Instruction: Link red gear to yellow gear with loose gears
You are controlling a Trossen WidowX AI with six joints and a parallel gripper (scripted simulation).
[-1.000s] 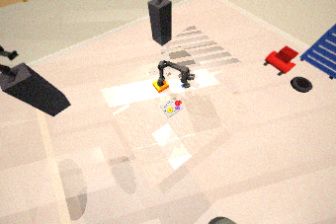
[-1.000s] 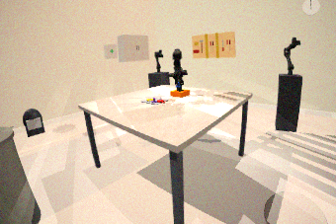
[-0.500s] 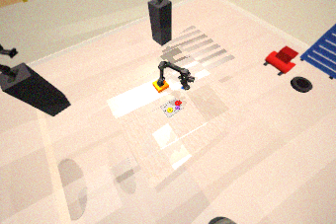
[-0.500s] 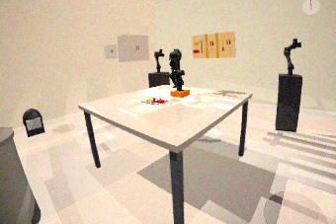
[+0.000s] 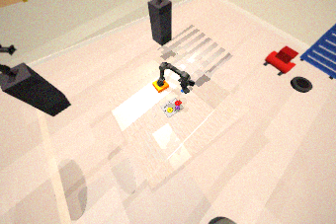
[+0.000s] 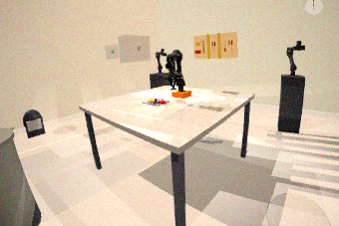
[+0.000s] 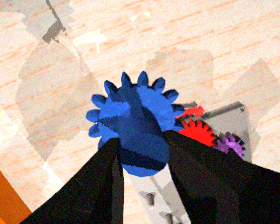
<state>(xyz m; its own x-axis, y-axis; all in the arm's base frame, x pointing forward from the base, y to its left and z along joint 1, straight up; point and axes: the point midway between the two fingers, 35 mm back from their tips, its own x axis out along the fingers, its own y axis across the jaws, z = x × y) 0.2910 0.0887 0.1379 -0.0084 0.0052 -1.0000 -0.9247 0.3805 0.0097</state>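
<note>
The purple gear is 150 mm to the right of my gripper tip, 130 mm below it and 70 mm ahead of it. The rest, counted from my gripper tip: yellow gear (240 mm to the right, 140 mm below, 20 mm ahead); blue gear (10 mm below); red gear (140 mm below, 110 mm to the right, 30 mm ahead).
</note>
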